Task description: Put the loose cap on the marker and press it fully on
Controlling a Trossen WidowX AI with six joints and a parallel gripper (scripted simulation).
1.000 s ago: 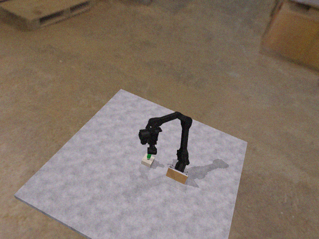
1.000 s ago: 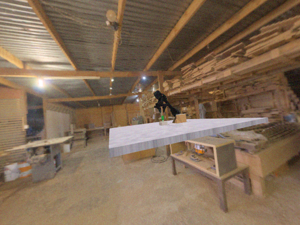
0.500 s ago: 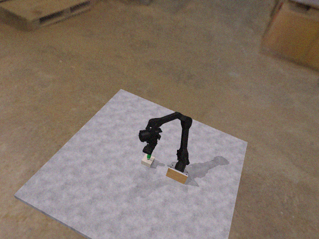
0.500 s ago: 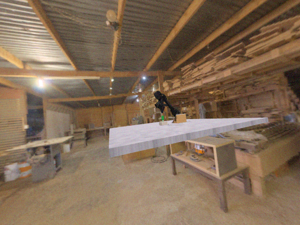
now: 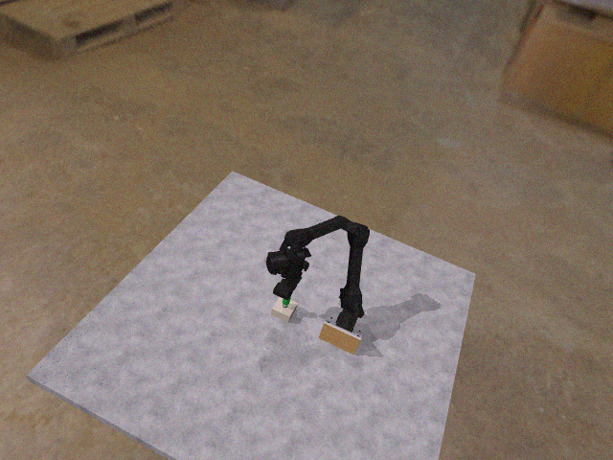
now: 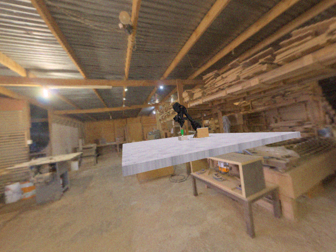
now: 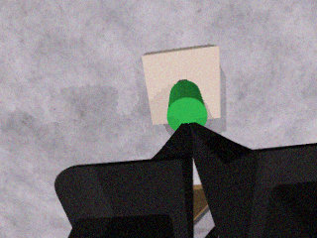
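The green cap lies 50 mm below my gripper tip. Also, from my gripper tip: holder block (110 mm below).
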